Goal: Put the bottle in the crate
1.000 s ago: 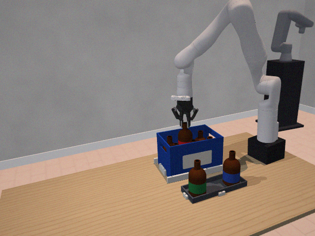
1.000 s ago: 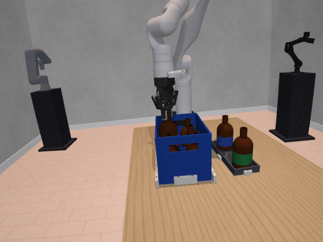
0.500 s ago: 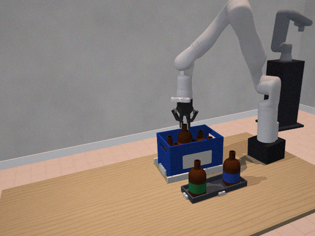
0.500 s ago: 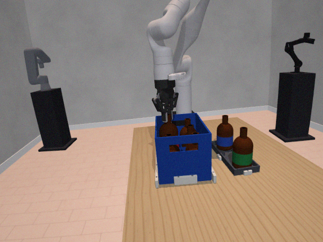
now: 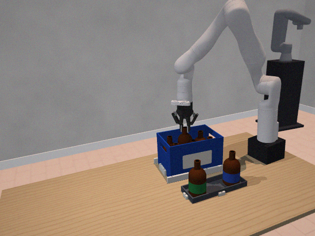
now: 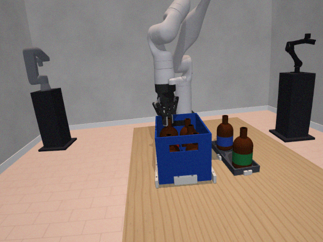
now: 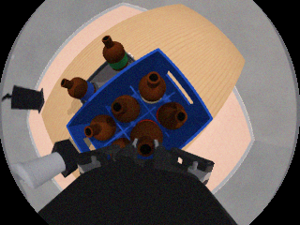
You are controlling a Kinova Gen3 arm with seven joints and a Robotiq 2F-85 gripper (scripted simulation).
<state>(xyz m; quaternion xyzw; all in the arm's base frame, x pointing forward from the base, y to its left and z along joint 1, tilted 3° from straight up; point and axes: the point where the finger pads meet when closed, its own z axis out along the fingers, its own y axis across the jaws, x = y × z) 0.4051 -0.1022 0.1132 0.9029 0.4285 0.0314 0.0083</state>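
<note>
Right now the red-banded bottle is 7 cm below my hand. The rest, counted from my hand: dark tray: 2 cm behind, 26 cm to the left, 18 cm below; blue crate: 4 cm to the left, 11 cm below.
</note>
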